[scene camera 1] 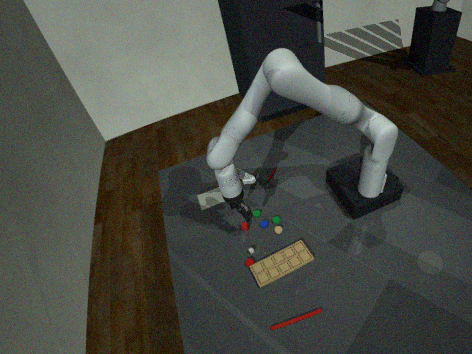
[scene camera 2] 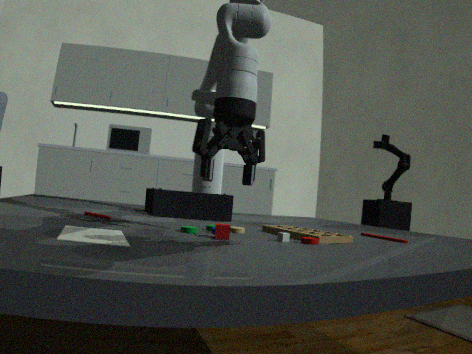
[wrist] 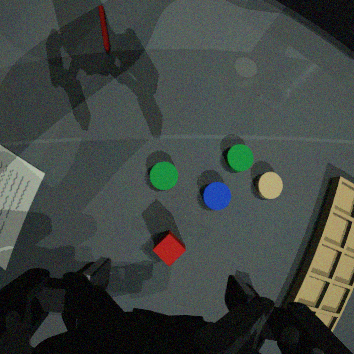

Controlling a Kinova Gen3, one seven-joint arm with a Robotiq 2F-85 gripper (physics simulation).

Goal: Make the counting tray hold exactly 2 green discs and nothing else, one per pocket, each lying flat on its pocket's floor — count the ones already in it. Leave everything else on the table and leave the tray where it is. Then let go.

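Observation:
Two green discs lie flat on the table. One green disc (scene camera 1: 256, 213) (scene camera 2: 189, 230) (wrist: 164, 176) is on the paper's side; the other green disc (scene camera 1: 276, 220) (scene camera 2: 208, 227) (wrist: 240, 158) is beside the tan disc. The counting tray (scene camera 1: 282, 263) (scene camera 2: 345, 239) (wrist: 345, 220) has two rows of pockets, and no disc shows in them in scene camera 1. My gripper (scene camera 2: 227, 176) (wrist: 168, 280) is open and empty, above the table near the red cube (scene camera 1: 244, 226) (scene camera 2: 222, 231) (wrist: 169, 249), which rests on the table ahead of the fingers in the wrist view.
A blue disc (scene camera 1: 264, 224) (wrist: 217, 195) and a tan disc (scene camera 1: 278, 230) (wrist: 270, 185) lie near the green discs. A white cube (scene camera 1: 251, 250) and red disc (scene camera 1: 249, 262) are beside the tray. Red bars (scene camera 1: 296, 319) (scene camera 1: 271, 174) and paper (wrist: 17, 200) lie farther out.

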